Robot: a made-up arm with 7 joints.
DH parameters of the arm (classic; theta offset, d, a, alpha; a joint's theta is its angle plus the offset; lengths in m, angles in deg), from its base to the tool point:
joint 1: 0 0.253 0 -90
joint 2: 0 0 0 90
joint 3: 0 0.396 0.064 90
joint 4: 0 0 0.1 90
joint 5: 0 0.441 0 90
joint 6: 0 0 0.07 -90
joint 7: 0 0.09 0 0
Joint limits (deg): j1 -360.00..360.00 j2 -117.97..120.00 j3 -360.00..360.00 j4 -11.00..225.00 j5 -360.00..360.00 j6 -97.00..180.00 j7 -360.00..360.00
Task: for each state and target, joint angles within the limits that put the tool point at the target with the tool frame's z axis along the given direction. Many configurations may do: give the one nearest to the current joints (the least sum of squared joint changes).
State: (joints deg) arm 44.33 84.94 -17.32 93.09 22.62 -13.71 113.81
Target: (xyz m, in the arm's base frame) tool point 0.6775 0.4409 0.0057 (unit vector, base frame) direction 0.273 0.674 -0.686
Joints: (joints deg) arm 8.35 72.28 39.84 97.25 28.91 -1.03 113.81
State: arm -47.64 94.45 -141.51 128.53 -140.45 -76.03 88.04
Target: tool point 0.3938 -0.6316 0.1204 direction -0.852 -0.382 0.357
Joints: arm -41.19 115.69 -141.74 140.43 -145.11 -88.78 88.04
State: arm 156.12 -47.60 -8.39 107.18 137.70 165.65 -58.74
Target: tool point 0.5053 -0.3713 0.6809 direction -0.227 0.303 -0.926
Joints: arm 154.66 -75.72 12.23 123.55 119.57 180.00 -58.74
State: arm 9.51 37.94 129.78 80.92 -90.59 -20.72 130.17
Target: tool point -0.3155 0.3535 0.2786 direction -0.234 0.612 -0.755
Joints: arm 2.44 -0.48 122.78 38.48 -101.20 9.18 130.17
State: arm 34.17 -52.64 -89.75 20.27 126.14 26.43 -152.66
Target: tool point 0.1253 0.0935 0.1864 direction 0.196 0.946 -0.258
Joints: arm 74.33 -76.64 -78.43 -3.38 130.43 -1.07 -152.66
